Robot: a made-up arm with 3 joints.
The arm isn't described. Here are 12 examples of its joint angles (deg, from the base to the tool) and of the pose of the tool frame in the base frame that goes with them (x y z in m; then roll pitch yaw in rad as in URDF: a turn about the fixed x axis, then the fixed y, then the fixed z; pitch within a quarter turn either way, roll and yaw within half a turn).
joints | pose
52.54 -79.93 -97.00 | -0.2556 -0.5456 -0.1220 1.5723 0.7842 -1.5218
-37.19 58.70 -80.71 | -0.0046 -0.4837 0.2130 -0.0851 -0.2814 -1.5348
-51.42 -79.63 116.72 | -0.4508 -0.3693 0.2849 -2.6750 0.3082 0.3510
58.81 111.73 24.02 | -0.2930 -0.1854 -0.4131 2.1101 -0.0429 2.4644
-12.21 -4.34 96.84 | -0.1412 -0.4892 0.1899 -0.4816 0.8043 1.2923
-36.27 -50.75 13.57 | -0.3193 -0.3291 0.3047 -1.2404 -0.8154 0.9197
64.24 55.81 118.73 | -0.1629 -0.2766 -0.4471 0.4702 -0.8762 2.7188
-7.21 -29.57 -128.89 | -0.1454 -0.5154 0.2609 1.4176 0.4500 -1.7249
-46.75 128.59 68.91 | -0.1870 -0.5039 0.1373 2.1486 0.8886 2.1555
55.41 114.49 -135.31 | -0.3141 -0.2210 -0.5123 -1.6745 0.1164 -1.5025
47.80 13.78 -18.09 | -0.0236 -0.3639 -0.2705 0.7514 0.7427 0.1341
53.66 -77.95 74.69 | -0.2779 -0.4584 -0.1911 -0.4227 -0.4606 0.6994
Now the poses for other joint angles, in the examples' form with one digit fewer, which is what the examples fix.
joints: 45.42 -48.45 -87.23
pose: -0.117 -0.538 -0.100 1.102 0.630 -1.397
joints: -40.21 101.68 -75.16
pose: -0.071 -0.551 0.077 -0.767 -0.159 -1.699
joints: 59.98 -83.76 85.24
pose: -0.306 -0.444 -0.227 -0.494 -0.403 0.757
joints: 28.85 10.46 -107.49
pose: 0.041 -0.498 -0.147 0.138 0.529 -1.810
